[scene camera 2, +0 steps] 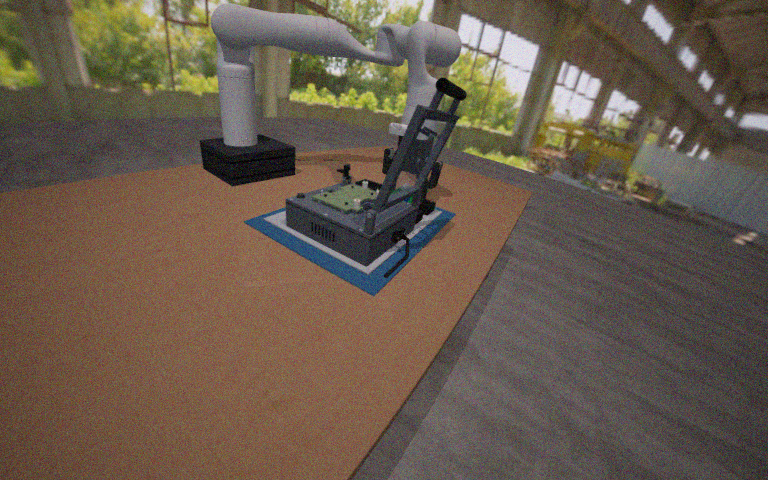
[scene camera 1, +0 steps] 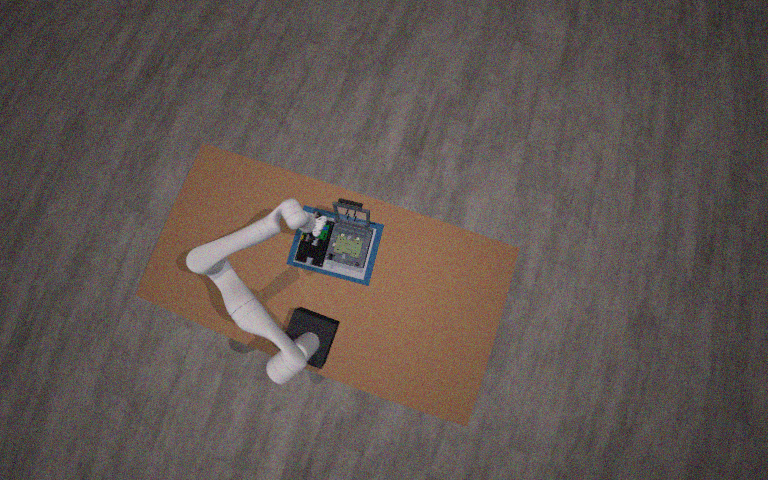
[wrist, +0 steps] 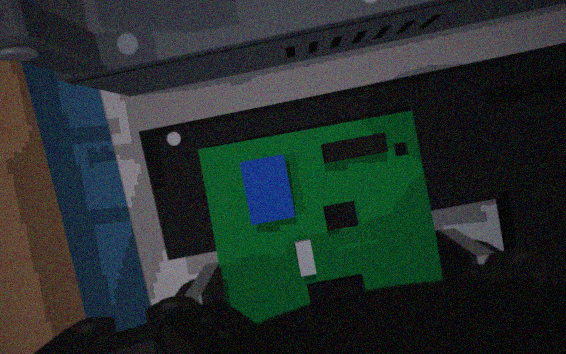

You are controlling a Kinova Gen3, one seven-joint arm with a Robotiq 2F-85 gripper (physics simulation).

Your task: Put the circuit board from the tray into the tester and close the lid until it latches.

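Frame: origin at the arm's base, x ahead, y left, z up, level; millimetres.
Seen in the pictures: gripper, fingertip midpoint: (wrist: 331,273); arm's base, link origin: (scene camera 2: 241,142) (scene camera 1: 308,342).
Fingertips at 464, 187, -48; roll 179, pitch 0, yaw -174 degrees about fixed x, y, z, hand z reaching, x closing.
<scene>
Pixels of each thing's middle, then the offset from my fingertips to it, as dx, dy, dz. "*": a spot on its surface instead. Level surfaces: height alone.
- green circuit board, body centre: (wrist: 338,296) (scene camera 2: 406,192) (scene camera 1: 316,229) -1, +3, +13
- dark grey tester, surface spot: (scene camera 2: 334,233) * +39, -251, +1
- pale green nest plate, body centre: (scene camera 2: 353,196) (scene camera 1: 347,244) -10, -165, +30
- blue-edged mat, surface height: dz -35
- brown table, surface height: dz -37
The green circuit board (wrist: 352,218) (scene camera 1: 324,231), with a blue chip and black parts, fills the wrist view. It is over the black tray (wrist: 176,197) (scene camera 1: 310,253), left of the tester. My gripper (scene camera 1: 319,229) is shut on the board; its fingers are mostly hidden in the dark at the bottom of the wrist view. The dark grey tester (scene camera 1: 364,252) (scene camera 2: 334,233) has a pale green nest plate (scene camera 1: 348,245) (scene camera 2: 346,196) on top. Its frame lid (scene camera 1: 351,210) (scene camera 2: 425,129) stands open, tilted up and back.
Tray and tester sit on a blue-edged mat (scene camera 1: 376,248) (scene camera 2: 354,278) on the brown table (scene camera 1: 430,310) (scene camera 2: 239,357). The arm's black base (scene camera 1: 313,329) (scene camera 2: 246,159) stands near the table's edge. The open lid rises right beside my gripper.
</scene>
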